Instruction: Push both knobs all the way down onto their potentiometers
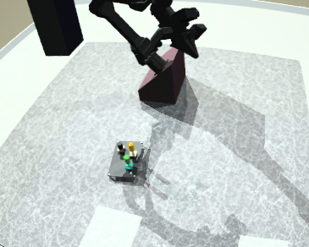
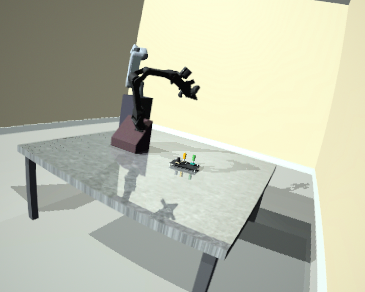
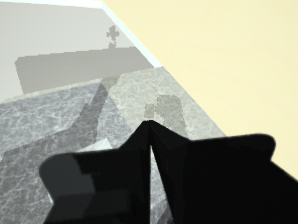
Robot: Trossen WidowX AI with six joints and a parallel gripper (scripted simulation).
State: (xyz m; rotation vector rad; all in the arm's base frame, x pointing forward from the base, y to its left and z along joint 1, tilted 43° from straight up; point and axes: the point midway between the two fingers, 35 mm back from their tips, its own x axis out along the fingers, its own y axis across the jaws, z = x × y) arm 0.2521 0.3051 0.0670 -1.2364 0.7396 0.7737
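Now: gripper tip 32 cm above the yellow knob, 22 cm to the left of it and 8 cm short of it. From my gripper tip the other things lie so: green knob: 33 cm below, 21 cm to the right, 14 cm ahead.
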